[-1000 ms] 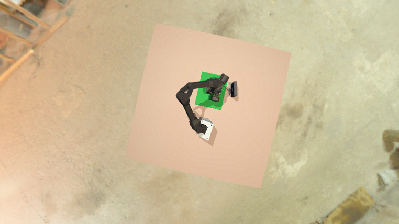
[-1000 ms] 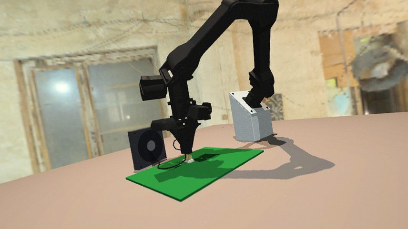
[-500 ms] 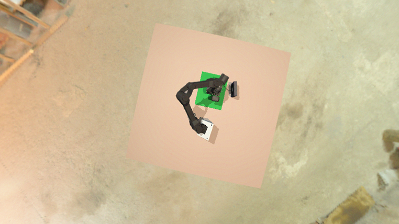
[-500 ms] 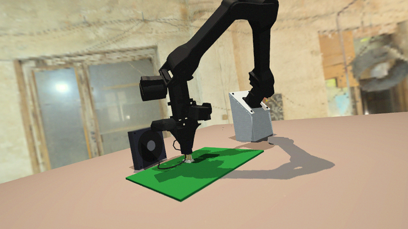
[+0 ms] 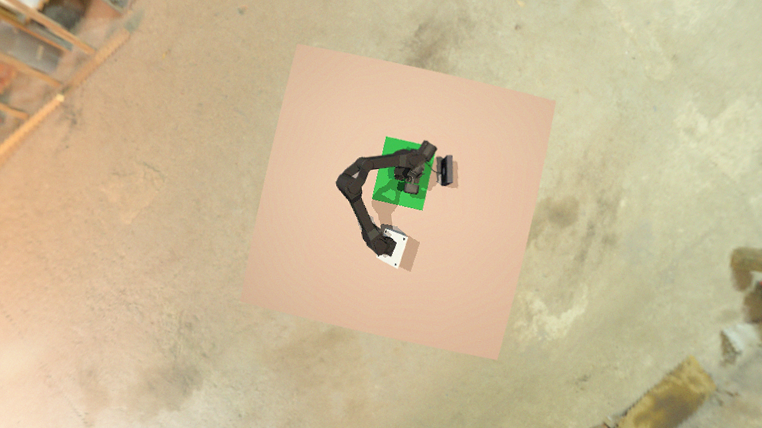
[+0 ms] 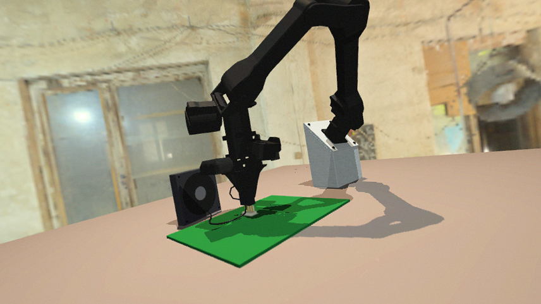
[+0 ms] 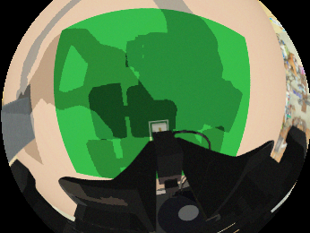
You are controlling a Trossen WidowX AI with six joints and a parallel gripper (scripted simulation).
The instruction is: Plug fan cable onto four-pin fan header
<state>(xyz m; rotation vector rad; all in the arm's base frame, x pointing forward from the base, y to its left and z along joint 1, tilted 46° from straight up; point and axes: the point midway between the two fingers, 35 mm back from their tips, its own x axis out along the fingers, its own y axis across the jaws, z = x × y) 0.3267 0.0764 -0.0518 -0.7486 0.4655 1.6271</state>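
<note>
Right now the black plug is 1 cm to the right of my gripper tip and 1 cm above it. Also, from my gripper tip: four-pin header (4 cm below, 1 cm to the right); then black fan (13 cm to the right, 6 cm ahead, 2 cm above); then green board (5 cm below, 4 cm to the left).
</note>
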